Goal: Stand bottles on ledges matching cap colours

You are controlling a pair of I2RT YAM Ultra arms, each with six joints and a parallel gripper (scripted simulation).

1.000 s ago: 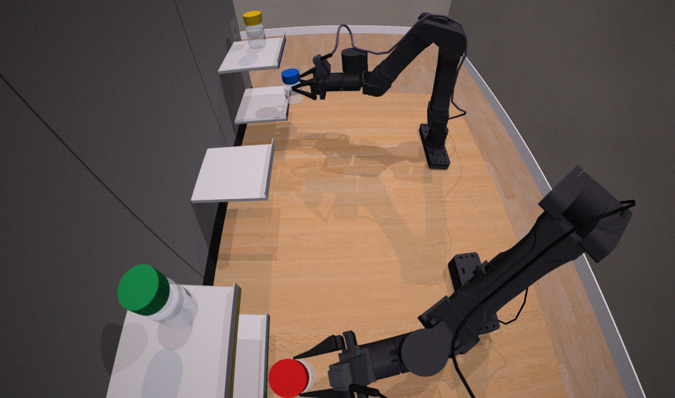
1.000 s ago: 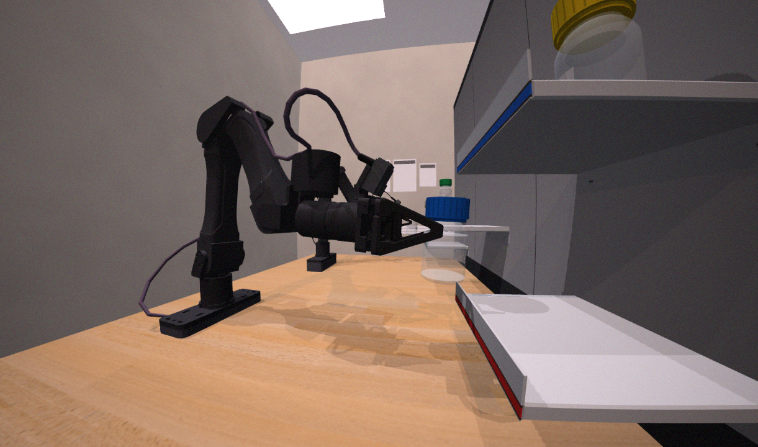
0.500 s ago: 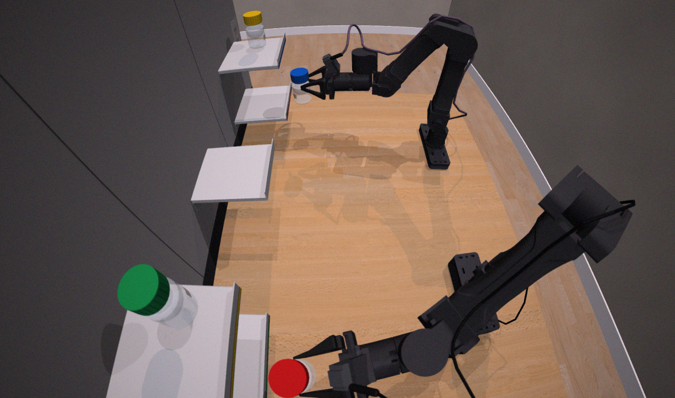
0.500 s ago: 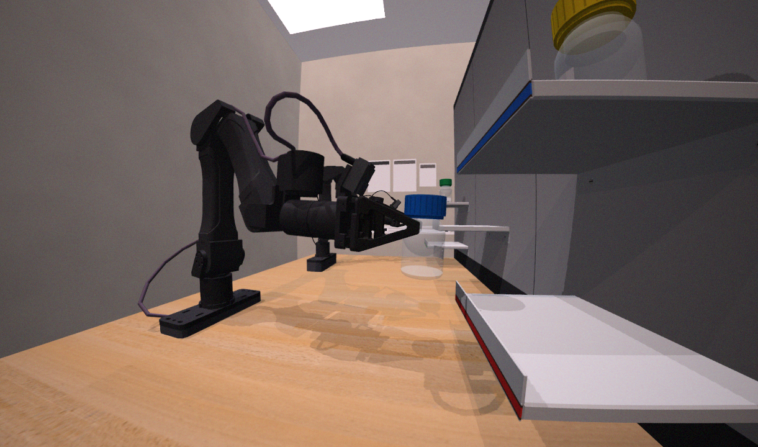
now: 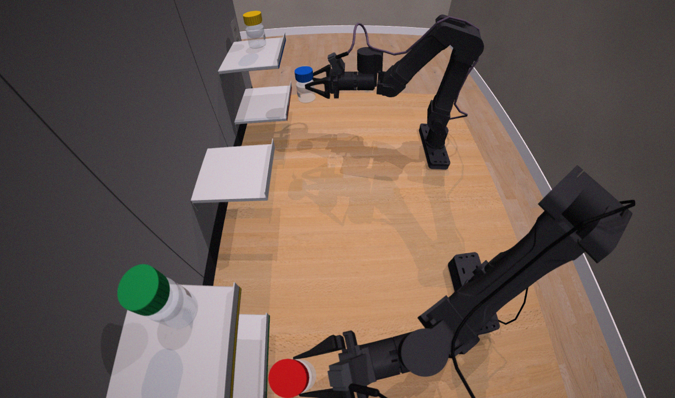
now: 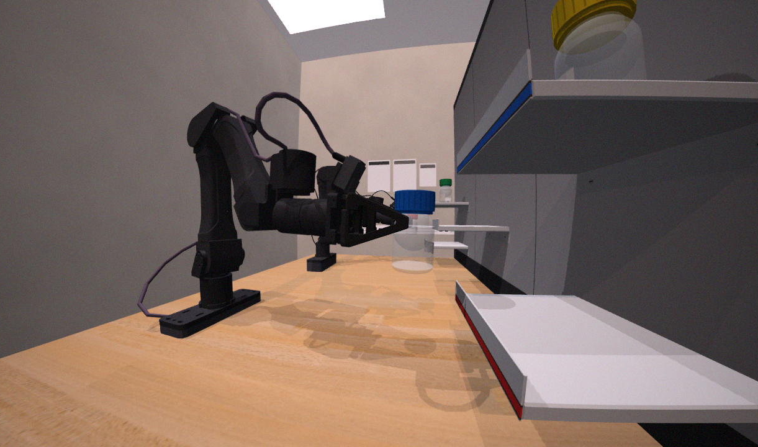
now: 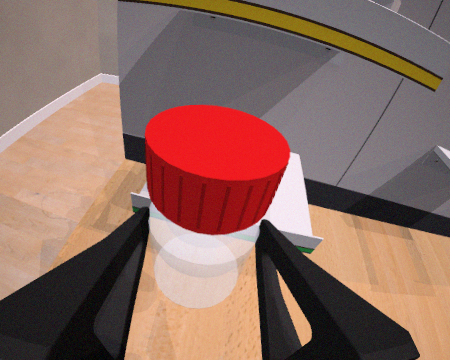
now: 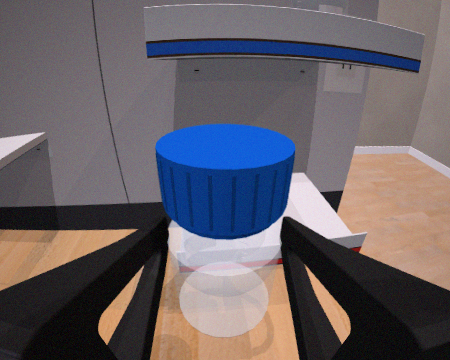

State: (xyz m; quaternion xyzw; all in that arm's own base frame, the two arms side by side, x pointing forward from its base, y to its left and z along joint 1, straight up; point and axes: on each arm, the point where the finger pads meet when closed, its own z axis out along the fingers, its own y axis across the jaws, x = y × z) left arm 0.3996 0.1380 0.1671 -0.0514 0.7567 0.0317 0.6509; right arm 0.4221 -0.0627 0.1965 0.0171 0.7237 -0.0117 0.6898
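My right gripper is now 17 cm short of the yellow-capped bottle, 13 cm below it and 10 cm to the left of it. The rest, counted from my right hand: green-capped bottle 68 cm to the left, 13 cm ahead, 13 cm above; then grey wall 36 cm to the left, 25 cm ahead, 24 cm above; then blue-capped bottle 2 cm below, 1 cm ahead.
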